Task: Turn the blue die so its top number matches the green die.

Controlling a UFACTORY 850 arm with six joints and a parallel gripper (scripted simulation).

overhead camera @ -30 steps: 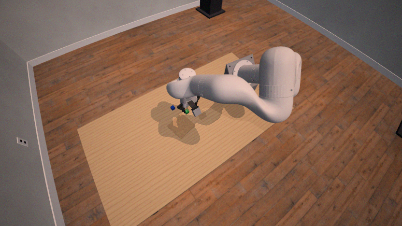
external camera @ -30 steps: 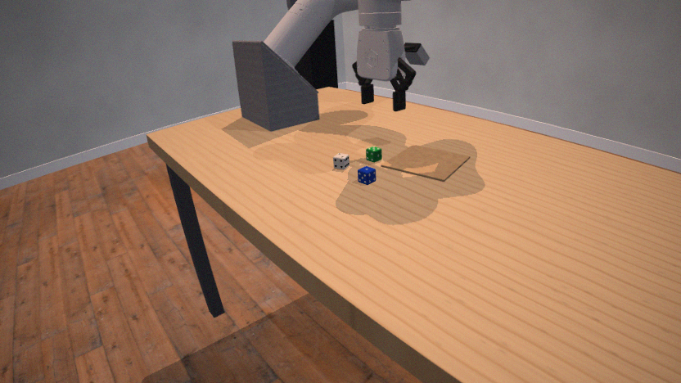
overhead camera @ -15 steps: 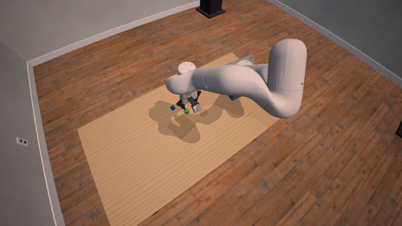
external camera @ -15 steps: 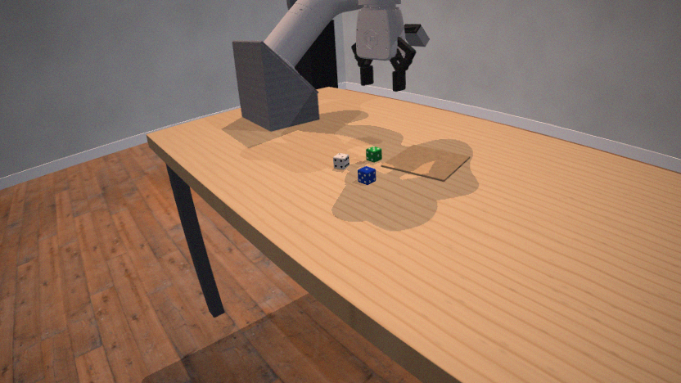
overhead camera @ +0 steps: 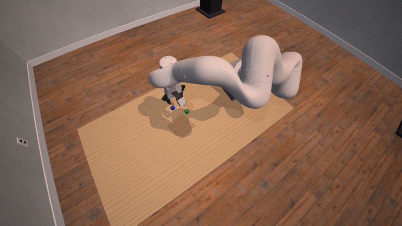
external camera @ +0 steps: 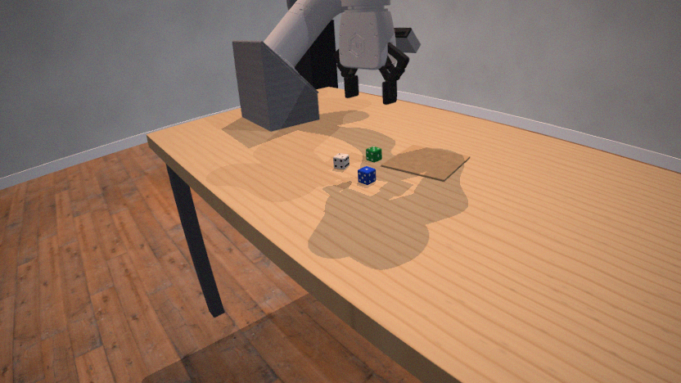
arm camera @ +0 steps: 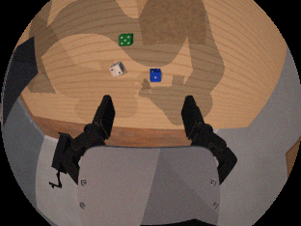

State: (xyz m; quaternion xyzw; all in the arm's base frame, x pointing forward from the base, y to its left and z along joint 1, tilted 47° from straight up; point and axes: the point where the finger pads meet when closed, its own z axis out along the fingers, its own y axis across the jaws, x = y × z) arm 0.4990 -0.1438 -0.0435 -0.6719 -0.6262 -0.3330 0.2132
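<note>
Now: hand 2 cm short of the blue die, 3 cm to the left of it and 14 cm above it. Also, from my hand: white die: 7 cm behind, 2 cm to the right, 14 cm below; then mat: 5 cm ahead, 12 cm to the left, 15 cm below; then green die: 4 cm behind, 5 cm to the left, 14 cm below.
</note>
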